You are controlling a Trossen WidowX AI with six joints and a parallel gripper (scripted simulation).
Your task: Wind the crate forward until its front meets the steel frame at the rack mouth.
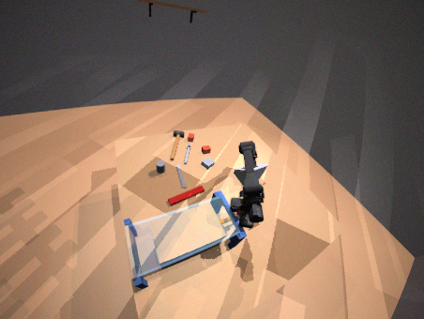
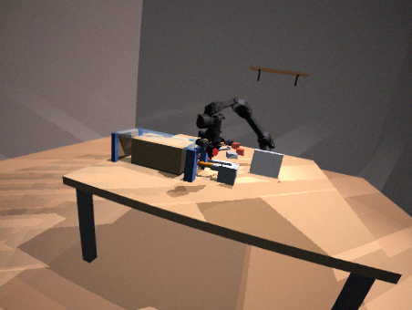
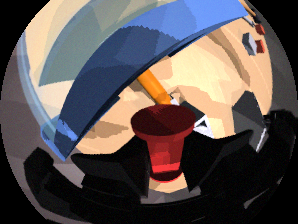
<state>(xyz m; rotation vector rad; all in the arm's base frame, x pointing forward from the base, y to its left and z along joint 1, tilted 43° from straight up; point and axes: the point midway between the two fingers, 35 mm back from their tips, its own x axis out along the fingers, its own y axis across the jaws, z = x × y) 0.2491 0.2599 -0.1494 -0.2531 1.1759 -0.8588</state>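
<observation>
Now: the winch handle 4 cm behind my gripper tip, 1 cm to the right of it and 1 cm below it. From my gripper tip the other things lie so: red grip: 2 cm above; then blue frame: 6 cm ahead, 1 cm to the right, 1 cm below; then grey winch: 11 cm behind, 4 cm to the right, 8 cm below.
</observation>
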